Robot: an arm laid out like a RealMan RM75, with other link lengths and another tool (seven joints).
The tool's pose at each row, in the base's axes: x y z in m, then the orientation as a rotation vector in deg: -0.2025 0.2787 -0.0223 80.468 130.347 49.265; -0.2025 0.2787 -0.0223 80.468 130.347 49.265; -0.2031 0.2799 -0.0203 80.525 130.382 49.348; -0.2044 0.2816 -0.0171 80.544 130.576 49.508; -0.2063 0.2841 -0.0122 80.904 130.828 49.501; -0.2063 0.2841 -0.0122 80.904 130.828 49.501; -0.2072 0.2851 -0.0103 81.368 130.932 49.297; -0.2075 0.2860 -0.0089 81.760 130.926 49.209; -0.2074 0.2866 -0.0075 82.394 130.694 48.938; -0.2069 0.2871 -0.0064 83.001 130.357 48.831; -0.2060 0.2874 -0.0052 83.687 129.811 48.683; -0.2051 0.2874 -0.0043 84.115 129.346 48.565; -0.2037 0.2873 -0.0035 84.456 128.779 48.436; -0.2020 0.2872 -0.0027 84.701 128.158 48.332; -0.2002 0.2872 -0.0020 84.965 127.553 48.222
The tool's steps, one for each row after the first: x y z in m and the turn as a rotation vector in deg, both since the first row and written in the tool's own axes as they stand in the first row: 0.0000 0.0000 0.0000 0.000 0.000 0.000; 0.0014 0.0013 -0.0015 0.004 0.080 0.052; 0.0036 0.0030 -0.0041 0.053 0.308 0.072; 0.0069 0.0057 -0.0081 0.321 0.532 0.289; 0.0069 0.0057 -0.0081 0.321 0.532 0.289; 0.0082 0.0066 -0.0098 0.623 0.558 0.558; 0.0092 0.0076 -0.0107 0.790 0.563 0.813; 0.0097 0.0088 -0.0115 0.988 0.347 1.229; 0.0100 0.0100 -0.0119 1.050 0.147 1.673; 0.0099 0.0115 -0.0122 1.040 -0.206 2.193; 0.0095 0.0127 -0.0124 0.975 -0.525 2.530; 0.0088 0.0142 -0.0123 0.829 -0.934 2.820; 0.0080 0.0158 -0.0120 0.610 -1.381 3.058; 0.0072 0.0175 -0.0115 0.409 -1.817 3.308
